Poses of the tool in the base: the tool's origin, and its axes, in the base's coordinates. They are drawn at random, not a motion.
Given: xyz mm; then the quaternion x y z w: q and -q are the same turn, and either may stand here.
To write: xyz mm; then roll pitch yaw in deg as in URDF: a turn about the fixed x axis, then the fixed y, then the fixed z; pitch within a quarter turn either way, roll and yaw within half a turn. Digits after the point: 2 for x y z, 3 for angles.
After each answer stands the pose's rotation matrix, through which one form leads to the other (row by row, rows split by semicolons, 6 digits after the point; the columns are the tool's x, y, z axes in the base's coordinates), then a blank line. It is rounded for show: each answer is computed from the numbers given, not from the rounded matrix.
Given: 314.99 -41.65 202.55 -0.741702 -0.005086 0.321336 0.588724
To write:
314.99 -41.65 202.55 -96.527 28.079 25.937
0.793435 -0.370812 -0.482659; 0.385901 -0.306757 0.870046; -0.470682 -0.876584 -0.100295

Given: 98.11 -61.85 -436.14 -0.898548 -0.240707 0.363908 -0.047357
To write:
98.11 -61.85 -436.14 -172.971 42.592 32.736
0.619262 0.467041 -0.631179; 0.398106 -0.879635 -0.260295; -0.676776 -0.090085 -0.730657

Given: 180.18 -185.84 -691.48 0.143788 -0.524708 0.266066 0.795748
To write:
180.18 -185.84 -691.48 -7.038 -65.725 41.526
0.307780 -0.574337 -0.758557; 0.272550 0.817068 -0.508052; 0.911585 -0.050376 0.408013

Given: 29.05 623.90 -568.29 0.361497 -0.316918 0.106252 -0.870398
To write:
29.05 623.90 -568.29 -52.334 28.351 -28.069
0.776547 -0.044167 0.628510; -0.414093 0.716061 0.561947; -0.474870 -0.696639 0.537765

